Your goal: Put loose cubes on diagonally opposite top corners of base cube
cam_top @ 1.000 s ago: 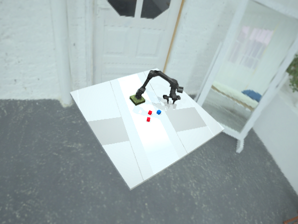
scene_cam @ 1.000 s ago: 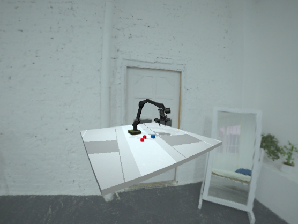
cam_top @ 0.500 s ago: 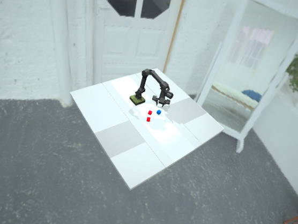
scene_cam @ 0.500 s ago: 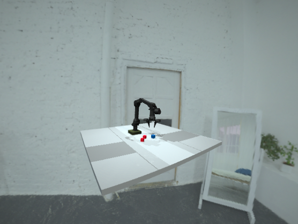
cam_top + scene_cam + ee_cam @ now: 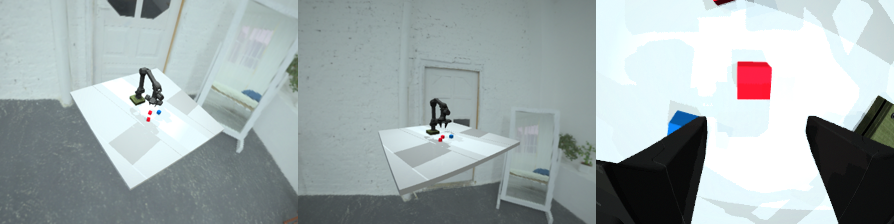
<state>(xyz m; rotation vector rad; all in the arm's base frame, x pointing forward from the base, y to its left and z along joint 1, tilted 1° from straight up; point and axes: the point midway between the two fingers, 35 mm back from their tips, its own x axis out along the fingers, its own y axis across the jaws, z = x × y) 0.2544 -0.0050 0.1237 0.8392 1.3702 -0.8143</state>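
Right now the blue cube is 110 mm below my gripper tip, 90 mm to the left of it and 30 mm ahead of it.
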